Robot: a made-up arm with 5 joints. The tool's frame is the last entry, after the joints. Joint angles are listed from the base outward.
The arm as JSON. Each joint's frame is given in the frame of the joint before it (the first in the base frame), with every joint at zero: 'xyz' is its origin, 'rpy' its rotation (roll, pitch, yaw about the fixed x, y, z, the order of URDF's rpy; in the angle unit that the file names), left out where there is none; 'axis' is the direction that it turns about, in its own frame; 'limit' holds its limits. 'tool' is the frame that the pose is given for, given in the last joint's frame.
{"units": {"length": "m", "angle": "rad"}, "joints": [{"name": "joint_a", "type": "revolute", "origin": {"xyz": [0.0, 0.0, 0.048], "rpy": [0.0, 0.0, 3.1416]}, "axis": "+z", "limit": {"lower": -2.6, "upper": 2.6}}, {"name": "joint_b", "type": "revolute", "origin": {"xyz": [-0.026, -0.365, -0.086], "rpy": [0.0, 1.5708, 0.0]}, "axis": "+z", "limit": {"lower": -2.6, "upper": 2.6}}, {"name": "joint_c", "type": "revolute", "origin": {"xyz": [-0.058, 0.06, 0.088], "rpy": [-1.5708, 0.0, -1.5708]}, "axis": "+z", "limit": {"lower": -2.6, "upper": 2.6}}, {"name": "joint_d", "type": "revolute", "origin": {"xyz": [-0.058, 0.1, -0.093], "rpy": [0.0, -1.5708, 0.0]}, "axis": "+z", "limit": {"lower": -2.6, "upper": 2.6}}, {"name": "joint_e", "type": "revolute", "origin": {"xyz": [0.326, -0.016, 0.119], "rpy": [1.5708, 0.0, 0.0]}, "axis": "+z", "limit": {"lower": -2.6, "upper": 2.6}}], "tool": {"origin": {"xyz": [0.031, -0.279, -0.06], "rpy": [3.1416, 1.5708, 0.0]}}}
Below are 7 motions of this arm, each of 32 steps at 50 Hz.
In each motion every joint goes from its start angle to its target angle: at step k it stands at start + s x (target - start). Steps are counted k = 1, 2, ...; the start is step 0. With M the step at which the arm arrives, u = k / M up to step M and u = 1 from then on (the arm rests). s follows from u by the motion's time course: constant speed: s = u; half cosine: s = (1 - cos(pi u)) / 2; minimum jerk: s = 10 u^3 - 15 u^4 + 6 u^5.
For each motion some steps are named. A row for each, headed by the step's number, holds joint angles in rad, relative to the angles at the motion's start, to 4 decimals.
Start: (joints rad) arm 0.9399 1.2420 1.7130 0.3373 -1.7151
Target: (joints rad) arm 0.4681 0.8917 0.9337 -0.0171 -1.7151
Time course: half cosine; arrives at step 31
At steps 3, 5, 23, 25, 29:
3: -0.0108 -0.0080 -0.0179 -0.0081 0.0000
5: -0.0296 -0.0220 -0.0490 -0.0223 0.0000
23: -0.3984 -0.2958 -0.6581 -0.2993 0.0000
25: -0.4295 -0.3189 -0.7095 -0.3226 0.0000
29: -0.4670 -0.3467 -0.7713 -0.3508 0.0000

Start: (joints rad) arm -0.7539 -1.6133 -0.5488 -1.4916 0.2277
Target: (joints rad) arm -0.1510 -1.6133 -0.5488 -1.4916 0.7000
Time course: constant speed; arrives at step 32
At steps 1, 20, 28, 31, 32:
1: 0.0188 0.0000 0.0000 0.0000 0.0148
20: 0.3768 0.0000 0.0000 0.0000 0.2952
28: 0.5275 0.0000 0.0000 0.0000 0.4133
31: 0.5841 0.0000 0.0000 0.0000 0.4575
32: 0.6029 0.0000 0.0000 0.0000 0.4723

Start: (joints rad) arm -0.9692 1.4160 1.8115 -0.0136 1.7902
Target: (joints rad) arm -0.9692 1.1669 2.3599 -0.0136 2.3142
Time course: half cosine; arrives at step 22
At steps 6, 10, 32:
6: 0.0000 -0.0430 0.0946 0.0000 0.0904
10: 0.0000 -0.1068 0.2352 0.0000 0.2247
32: 0.0000 -0.2491 0.5484 0.0000 0.5240

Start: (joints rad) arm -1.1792 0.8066 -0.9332 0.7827 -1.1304
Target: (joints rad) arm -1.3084 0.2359 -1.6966 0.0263 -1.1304
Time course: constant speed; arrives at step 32
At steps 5, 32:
5: -0.0202 -0.0892 -0.1193 -0.1182 0.0000
32: -0.1292 -0.5707 -0.7634 -0.7564 0.0000

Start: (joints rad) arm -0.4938 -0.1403 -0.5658 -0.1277 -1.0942
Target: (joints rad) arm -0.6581 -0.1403 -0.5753 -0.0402 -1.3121
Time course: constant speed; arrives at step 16
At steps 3, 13, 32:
3: -0.0308 0.0000 -0.0018 0.0164 -0.0409
13: -0.1335 0.0000 -0.0077 0.0711 -0.1770
32: -0.1643 0.0000 -0.0095 0.0875 -0.2179

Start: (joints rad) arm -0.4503 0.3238 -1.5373 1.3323 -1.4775
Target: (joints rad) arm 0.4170 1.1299 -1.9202 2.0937 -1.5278
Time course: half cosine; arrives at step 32
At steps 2, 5, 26, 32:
2: 0.0083 0.0077 -0.0037 0.0073 -0.0005
5: 0.0512 0.0476 -0.0226 0.0450 -0.0030
26: 0.7942 0.7382 -0.3506 0.6972 -0.0461
32: 0.8673 0.8061 -0.3829 0.7614 -0.0503

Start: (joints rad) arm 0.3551 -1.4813 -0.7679 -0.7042 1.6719
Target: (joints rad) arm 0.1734 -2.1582 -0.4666 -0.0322 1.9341
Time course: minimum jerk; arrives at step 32
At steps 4, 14, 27, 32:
4: -0.0029 -0.0109 0.0048 0.0108 0.0042
14: -0.0698 -0.2599 0.1157 0.2581 0.1007
27: -0.1763 -0.6568 0.2923 0.6520 0.2544
32: -0.1817 -0.6769 0.3013 0.6720 0.2622

